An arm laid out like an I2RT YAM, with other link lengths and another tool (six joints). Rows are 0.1 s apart.
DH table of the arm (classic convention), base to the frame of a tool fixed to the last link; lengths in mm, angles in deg. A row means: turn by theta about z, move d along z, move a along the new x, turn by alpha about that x. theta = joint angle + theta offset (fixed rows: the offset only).
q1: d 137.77, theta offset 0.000, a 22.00, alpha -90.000
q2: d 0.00, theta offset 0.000, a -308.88, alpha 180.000
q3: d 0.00, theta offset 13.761, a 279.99, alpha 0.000
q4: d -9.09, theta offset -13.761, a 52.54, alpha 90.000
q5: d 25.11, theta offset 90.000, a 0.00, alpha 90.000
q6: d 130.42, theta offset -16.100, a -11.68, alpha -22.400
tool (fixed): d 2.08, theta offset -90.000, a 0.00, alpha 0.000
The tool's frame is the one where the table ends.
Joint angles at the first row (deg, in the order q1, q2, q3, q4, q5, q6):
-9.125, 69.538, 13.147, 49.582, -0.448, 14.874
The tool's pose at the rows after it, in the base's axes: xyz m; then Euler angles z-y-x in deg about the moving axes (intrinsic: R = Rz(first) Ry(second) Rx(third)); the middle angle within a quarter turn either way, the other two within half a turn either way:
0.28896 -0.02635 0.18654 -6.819 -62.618 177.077
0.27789 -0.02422 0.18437 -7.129 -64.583 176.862
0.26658 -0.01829 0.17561 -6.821 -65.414 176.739
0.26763 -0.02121 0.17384 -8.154 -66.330 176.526
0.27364 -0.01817 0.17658 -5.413 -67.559 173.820
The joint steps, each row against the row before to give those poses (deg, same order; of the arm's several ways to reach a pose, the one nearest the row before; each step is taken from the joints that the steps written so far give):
-0.001, -1.267, -3.103, 3.695, 0.851, -0.088
0.592, -1.400, -3.017, 3.583, 1.095, 0.044
1.596, 0.153, -3.431, 4.415, 1.400, 0.022
0.328, 2.667, -0.612, 4.198, 1.857, -0.044
1.289, 2.604, 0.567, 3.347, 1.049, -1.071

